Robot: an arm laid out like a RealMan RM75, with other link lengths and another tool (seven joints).
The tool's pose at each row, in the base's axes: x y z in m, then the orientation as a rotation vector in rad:
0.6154 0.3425 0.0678 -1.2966 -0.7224 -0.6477
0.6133 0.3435 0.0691 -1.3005 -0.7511 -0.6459
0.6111 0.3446 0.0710 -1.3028 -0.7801 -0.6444
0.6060 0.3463 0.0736 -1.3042 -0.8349 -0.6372
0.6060 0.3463 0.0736 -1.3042 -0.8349 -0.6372
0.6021 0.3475 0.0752 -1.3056 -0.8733 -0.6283
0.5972 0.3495 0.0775 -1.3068 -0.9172 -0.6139
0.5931 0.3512 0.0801 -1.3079 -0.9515 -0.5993
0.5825 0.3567 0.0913 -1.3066 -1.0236 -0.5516
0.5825 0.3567 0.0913 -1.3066 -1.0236 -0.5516
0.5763 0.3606 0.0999 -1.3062 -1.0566 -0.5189
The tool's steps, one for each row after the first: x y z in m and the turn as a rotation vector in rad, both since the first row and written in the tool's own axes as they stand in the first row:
-0.0003 -0.0023 0.0014 0.0008 -0.0222 -0.0150
-0.0002 -0.0050 0.0029 0.0027 -0.0439 -0.0306
-0.0014 -0.0102 0.0055 0.0102 -0.0858 -0.0578
-0.0014 -0.0102 0.0055 0.0102 -0.0858 -0.0578
-0.0026 -0.0140 0.0073 0.0162 -0.1170 -0.0743
-0.0039 -0.0189 0.0101 0.0247 -0.1546 -0.0905
-0.0045 -0.0234 0.0125 0.0323 -0.1855 -0.1011
-0.0025 -0.0376 0.0204 0.0570 -0.2574 -0.1130
-0.0025 -0.0376 0.0204 0.0570 -0.2574 -0.1130
0.0002 -0.0470 0.0260 0.0718 -0.2956 -0.1116

